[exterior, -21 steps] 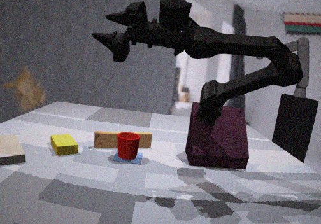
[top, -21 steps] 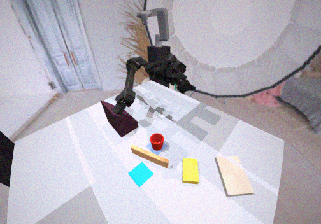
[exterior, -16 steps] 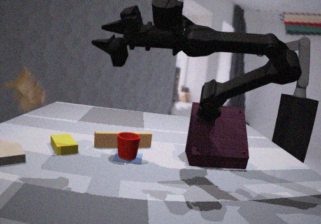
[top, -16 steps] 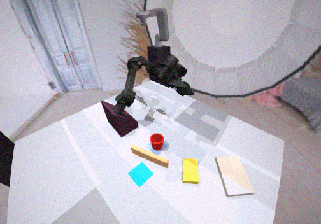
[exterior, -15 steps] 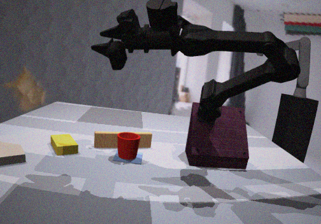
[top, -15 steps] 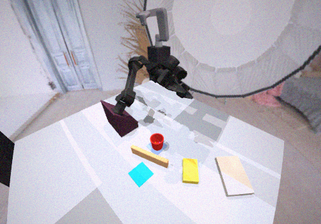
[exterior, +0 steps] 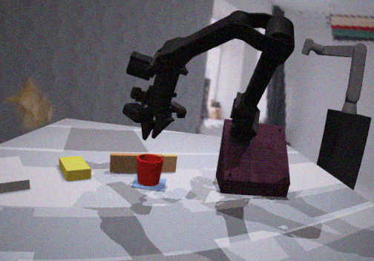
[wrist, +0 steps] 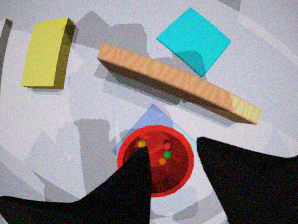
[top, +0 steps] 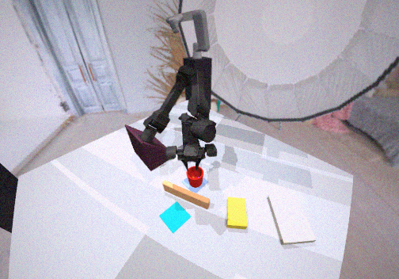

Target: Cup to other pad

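The red cup is 8 cm below my gripper tip, 2 cm to the left of it and 1 cm behind it. Round my gripper tip: wooden bar 10 cm below, 6 cm to the right, 2 cm ahead; pale blue pad 13 cm below, 2 cm to the left, 2 cm behind; cyan pad 13 cm to the right, 13 cm below, 6 cm ahead.
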